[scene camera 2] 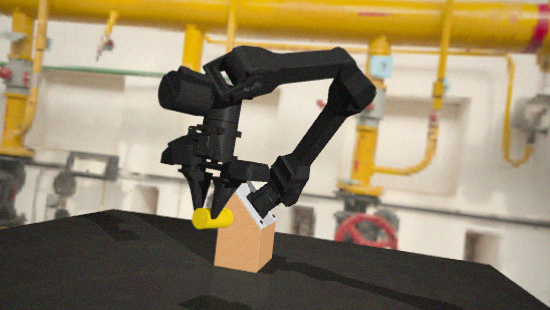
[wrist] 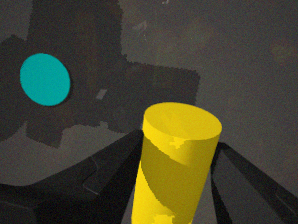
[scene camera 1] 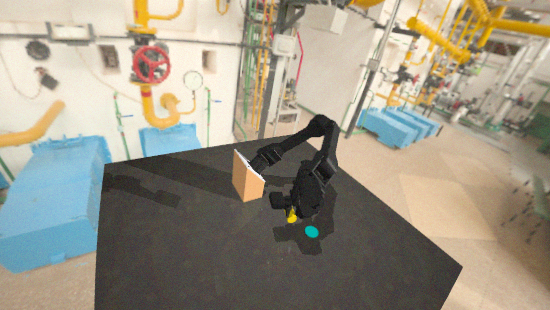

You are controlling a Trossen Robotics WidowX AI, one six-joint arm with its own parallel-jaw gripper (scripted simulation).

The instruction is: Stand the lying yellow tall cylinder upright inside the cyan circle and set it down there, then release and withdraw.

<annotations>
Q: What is the gripper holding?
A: A yellow cylinder.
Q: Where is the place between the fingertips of the gripper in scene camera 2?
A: At 205, 217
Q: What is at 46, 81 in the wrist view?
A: A cyan circle.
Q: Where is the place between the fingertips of the gripper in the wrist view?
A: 178, 145
</annotations>
